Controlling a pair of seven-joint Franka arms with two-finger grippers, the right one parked.
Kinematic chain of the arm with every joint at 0, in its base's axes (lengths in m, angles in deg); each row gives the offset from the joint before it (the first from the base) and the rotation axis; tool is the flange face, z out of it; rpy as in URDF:
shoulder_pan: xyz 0 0 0.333 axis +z
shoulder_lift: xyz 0 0 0 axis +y
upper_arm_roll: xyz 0 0 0.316 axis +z
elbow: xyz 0.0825 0 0 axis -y
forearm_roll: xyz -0.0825 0 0.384 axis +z
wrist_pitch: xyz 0 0 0 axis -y
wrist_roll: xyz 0.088 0 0 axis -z
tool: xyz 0 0 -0.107 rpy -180 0 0
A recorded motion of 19 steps. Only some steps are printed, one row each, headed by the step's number.
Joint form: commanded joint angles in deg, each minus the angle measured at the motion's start. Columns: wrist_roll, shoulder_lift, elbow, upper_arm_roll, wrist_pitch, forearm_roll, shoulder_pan.
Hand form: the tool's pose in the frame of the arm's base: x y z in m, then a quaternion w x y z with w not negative. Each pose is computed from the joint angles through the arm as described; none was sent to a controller.
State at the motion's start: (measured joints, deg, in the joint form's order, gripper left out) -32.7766 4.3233 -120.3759 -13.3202 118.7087 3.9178 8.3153
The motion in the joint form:
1: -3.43 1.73 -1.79 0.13 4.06 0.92 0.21
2: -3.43 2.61 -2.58 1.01 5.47 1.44 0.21
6: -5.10 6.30 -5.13 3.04 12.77 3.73 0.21
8: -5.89 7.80 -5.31 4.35 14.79 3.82 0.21
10: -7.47 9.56 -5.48 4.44 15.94 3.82 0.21
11: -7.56 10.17 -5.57 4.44 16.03 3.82 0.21
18: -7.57 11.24 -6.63 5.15 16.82 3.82 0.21
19: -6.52 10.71 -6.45 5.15 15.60 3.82 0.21
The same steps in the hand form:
1: 0.5441 -0.0397 0.3524 0.03695 -0.96745 -0.24788 0.03515
2: 0.5437 -0.0313 0.3401 0.03942 -0.96627 -0.25181 0.03677
6: 0.5441 -0.0133 0.2966 0.04284 -0.96260 -0.26633 0.02529
8: 0.5460 -0.0017 0.2836 0.04094 -0.95820 -0.28220 0.02316
10: 0.5455 -0.0015 0.2675 0.04024 -0.95412 -0.29519 0.02995
11: 0.5444 -0.0016 0.2612 0.04100 -0.95377 -0.29563 0.03520
18: 0.5377 0.0044 0.2450 0.04381 -0.95170 -0.30025 0.04688
19: 0.5372 0.0049 0.2495 0.04629 -0.95396 -0.29192 0.05105

